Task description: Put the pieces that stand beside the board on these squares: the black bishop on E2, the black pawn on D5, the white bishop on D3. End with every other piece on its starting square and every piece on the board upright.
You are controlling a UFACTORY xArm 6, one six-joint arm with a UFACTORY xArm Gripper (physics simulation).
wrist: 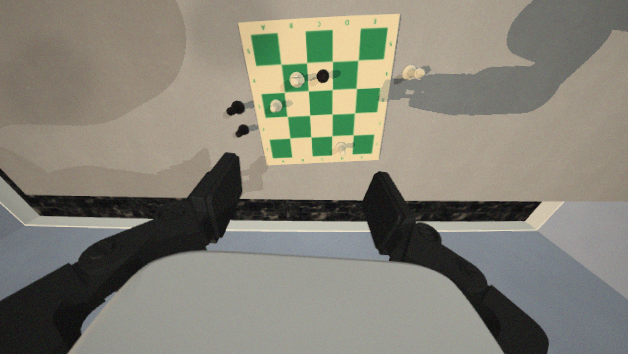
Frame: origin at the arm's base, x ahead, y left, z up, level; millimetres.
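Seen in the pictures: gripper, fingertip midpoint: point(306, 180).
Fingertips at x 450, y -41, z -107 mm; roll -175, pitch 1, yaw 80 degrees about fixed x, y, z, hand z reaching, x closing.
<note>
Pixels of each thing's top centre, then the offset from my fingertips to it. "pt": a spot on its surface instead.
- board, middle of its top: point(321, 103) 15 mm back, 20 mm left, 211 mm down
- black bishop, middle of its top: point(227, 113) 9 mm back, 120 mm right, 173 mm down
- smaller black pawn, middle of its top: point(237, 135) 29 mm ahead, 118 mm right, 185 mm down
- white bishop, middle of its top: point(424, 73) 58 mm back, 157 mm left, 173 mm down
- D5, surface spot: point(346, 46) pt 91 mm back, 55 mm left, 211 mm down
- D3, surface spot: point(344, 102) pt 16 mm back, 58 mm left, 211 mm down
- black piece, middle of its top: point(324, 77) 54 mm back, 22 mm left, 179 mm down
The board point(320, 161) lies with file A at the left and rank 5 at the top. The taller black piece, likely the black bishop point(237, 107), and the smaller black pawn point(243, 130) stand off its left edge. The white bishop point(410, 72) stands off its right edge near rank 4. Squares E2 point(366, 124), D5 point(346, 46) and D3 point(344, 102) are bare. My gripper point(306, 180) is open and empty, high above the table; its fingers show below the board in the view.
On the board, a white piece point(297, 79) is on B4, a black piece point(322, 76) on C4, a white piece point(275, 105) on A3 and a white piece point(341, 147) on D1. Their types are hard to tell. The table's dark edge strip point(300, 210) runs behind the fingers.
</note>
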